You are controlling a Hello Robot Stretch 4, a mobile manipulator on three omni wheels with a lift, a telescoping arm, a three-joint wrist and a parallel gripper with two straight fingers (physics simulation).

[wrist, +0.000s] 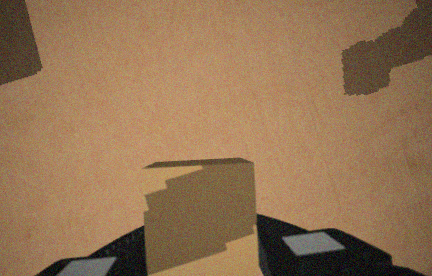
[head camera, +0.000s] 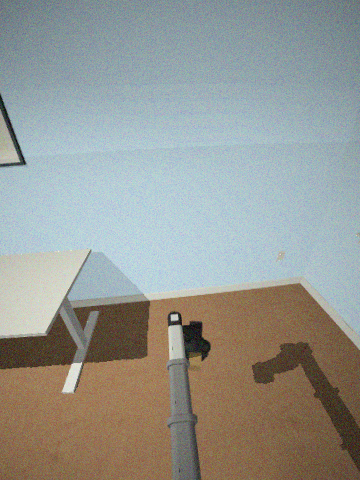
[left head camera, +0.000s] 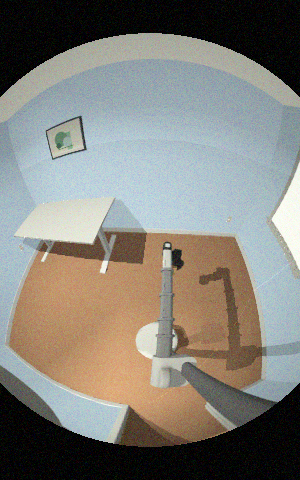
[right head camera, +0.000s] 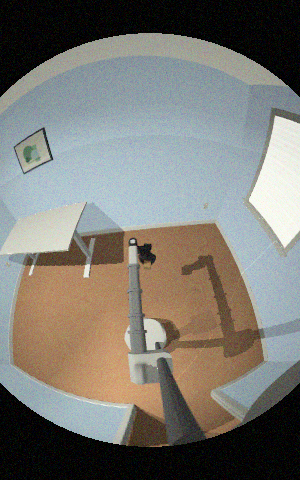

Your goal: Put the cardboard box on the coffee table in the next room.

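Seen in the pictures: gripper, fingertip midpoint: (wrist: 201, 237) (head camera: 195, 358) (right head camera: 147, 263); robot's base, link origin: (left head camera: 155, 339) (right head camera: 146, 335).
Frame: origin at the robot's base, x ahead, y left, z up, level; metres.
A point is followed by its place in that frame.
The cardboard box (wrist: 202, 210) {x 0.658, y -0.093, z 0.541 m} (head camera: 195, 361) {x 0.612, y -0.085, z 0.541 m} (right head camera: 147, 265) {x 0.604, y -0.088, z 0.542 m} is a small tan block. In the wrist view it stands upright at the bottom centre, partly in shadow, with a black finger against each side. My gripper (wrist: 201, 237) {x 0.636, y -0.087, z 0.519 m} (head camera: 196, 347) (left head camera: 177, 259) (right head camera: 146, 255) is shut on the box and holds it above the brown floor. In the head camera view the gripper hangs beside the far end of the extended arm, and a small part of the box shows below it. The coffee table does not show in these views.
A white desk (head camera: 40, 295) {x 0.995, y 0.787, z 0.692 m} (left head camera: 70, 220) {x 1.020, y 1.052, z 0.692 m} (right head camera: 47, 227) {x 1.081, y 1.079, z 0.692 m} with metal legs stands at the left by the blue far wall. My round white base (left head camera: 147, 341) {x -0.014, y 0.085, z 0.187 m} (right head camera: 153, 331) {x 0.050, y -0.084, z 0.187 m} is below the arm. A door frame (left head camera: 119, 425) (right head camera: 128, 425) borders an opening at the bottom.
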